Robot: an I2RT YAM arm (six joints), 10 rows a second.
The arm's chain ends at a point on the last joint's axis. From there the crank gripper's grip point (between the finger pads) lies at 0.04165 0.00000 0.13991 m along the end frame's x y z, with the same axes.
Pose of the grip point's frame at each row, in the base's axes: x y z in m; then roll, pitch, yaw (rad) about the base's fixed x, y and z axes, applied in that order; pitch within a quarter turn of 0, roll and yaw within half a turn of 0:
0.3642 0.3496 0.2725 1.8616 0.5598 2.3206
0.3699 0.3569 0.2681 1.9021 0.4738 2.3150
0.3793 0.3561 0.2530 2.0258 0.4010 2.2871
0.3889 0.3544 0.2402 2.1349 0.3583 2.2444
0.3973 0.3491 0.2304 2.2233 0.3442 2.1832
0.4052 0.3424 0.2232 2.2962 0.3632 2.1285
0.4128 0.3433 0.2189 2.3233 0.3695 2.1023
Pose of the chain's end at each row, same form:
0.2756 0.2480 0.3286 1.8616 0.5598 2.3206
0.2836 0.2553 0.3276 1.9021 0.4738 2.3150
0.2939 0.2628 0.3259 2.0258 0.4010 2.2871
0.3045 0.2707 0.3249 2.1349 0.3583 2.2444
0.3124 0.2766 0.3244 2.2233 0.3442 2.1832
0.3195 0.2819 0.3248 2.2962 0.3632 2.1285
0.3269 0.2878 0.3231 2.3233 0.3695 2.1023

